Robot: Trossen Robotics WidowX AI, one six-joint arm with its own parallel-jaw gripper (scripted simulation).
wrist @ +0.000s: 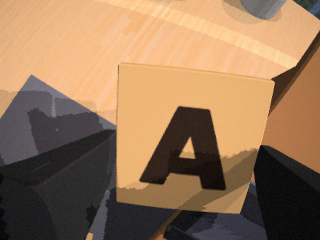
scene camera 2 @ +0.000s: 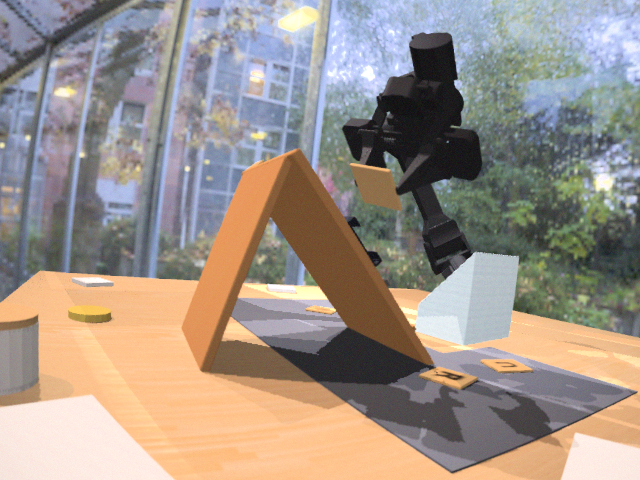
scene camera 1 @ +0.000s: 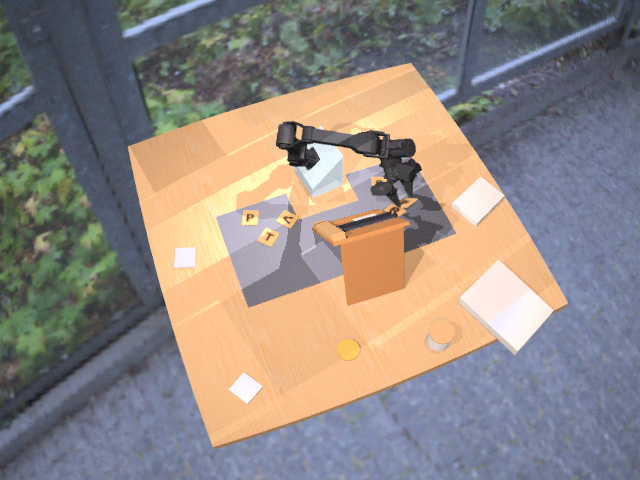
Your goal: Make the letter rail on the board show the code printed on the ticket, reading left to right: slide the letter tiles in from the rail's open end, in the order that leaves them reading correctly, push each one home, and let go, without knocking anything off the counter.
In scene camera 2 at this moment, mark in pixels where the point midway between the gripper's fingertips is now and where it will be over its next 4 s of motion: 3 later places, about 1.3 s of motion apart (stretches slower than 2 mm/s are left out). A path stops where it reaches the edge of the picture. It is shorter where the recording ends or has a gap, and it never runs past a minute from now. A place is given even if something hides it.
My gripper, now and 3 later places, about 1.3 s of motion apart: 376, 188; 410, 248; 402, 247; 391, 245
